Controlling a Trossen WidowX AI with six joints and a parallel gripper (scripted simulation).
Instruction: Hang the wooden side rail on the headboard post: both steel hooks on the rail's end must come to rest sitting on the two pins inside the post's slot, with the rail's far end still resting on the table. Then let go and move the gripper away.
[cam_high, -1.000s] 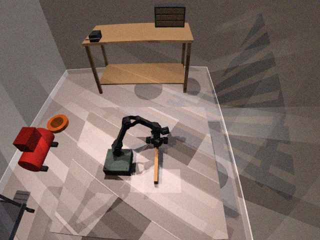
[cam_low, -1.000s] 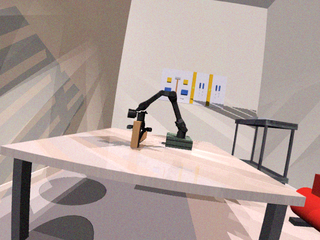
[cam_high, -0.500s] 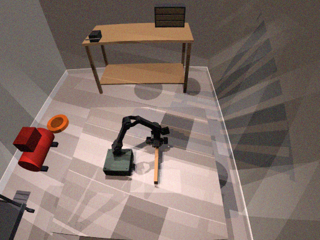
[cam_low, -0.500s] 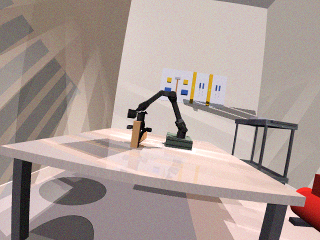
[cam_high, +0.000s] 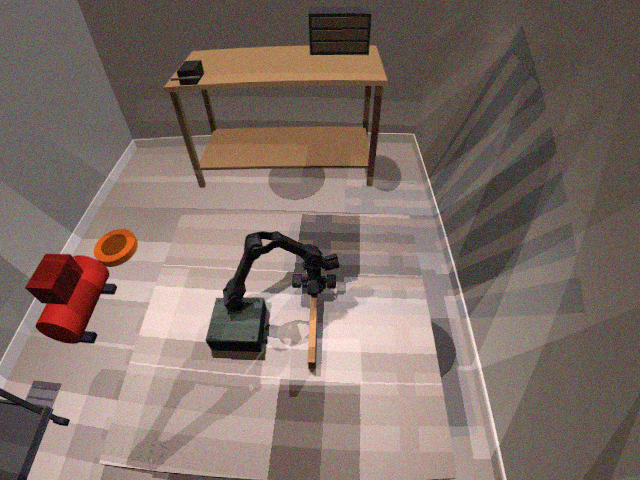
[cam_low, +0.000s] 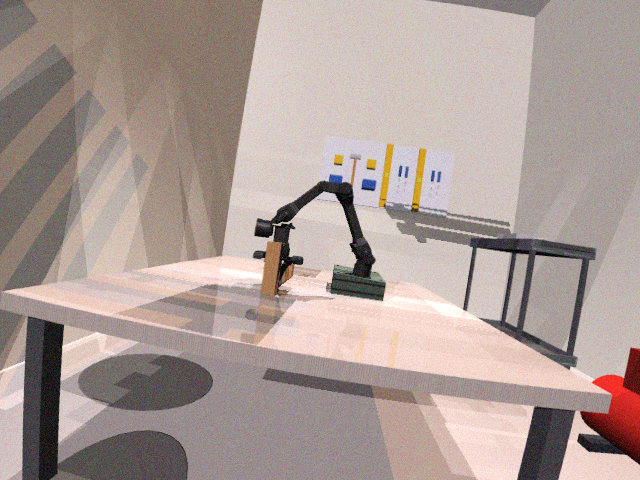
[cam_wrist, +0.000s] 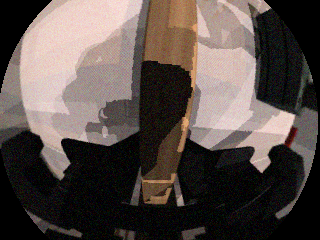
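Right now my gripper tip is 100 mm to the right of the wooden headboard post, 50 mm below it and 10 mm short of it.
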